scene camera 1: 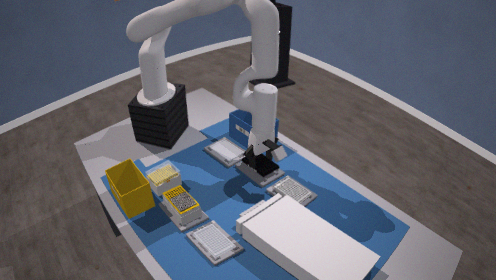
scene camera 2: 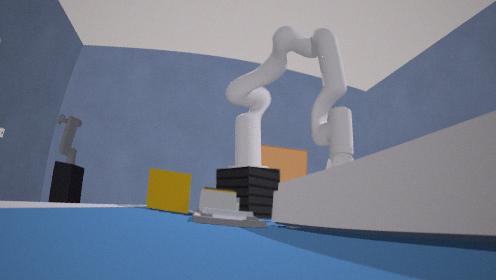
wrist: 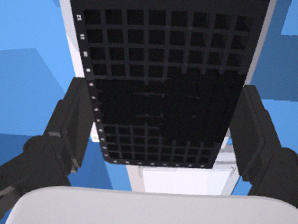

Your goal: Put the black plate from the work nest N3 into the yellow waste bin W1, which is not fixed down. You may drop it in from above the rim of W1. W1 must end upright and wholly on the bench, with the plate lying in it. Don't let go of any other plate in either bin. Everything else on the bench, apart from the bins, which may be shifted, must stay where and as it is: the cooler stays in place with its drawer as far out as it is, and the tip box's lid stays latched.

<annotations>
A yellow waste bin W1 shows in scene camera 1 and in scene camera 2; in the wrist view it is out of frame. A yellow-rimmed tip box shows in scene camera 1 and in scene camera 2; in the wrist view it is out of frame. One and the same spot on the yellow waste bin W1: [scene camera 2: 167,190] is [scene camera 1: 138,201]. One and the same spot on the yellow-rimmed tip box: [scene camera 2: 216,198] is [scene camera 1: 189,214].
</annotations>
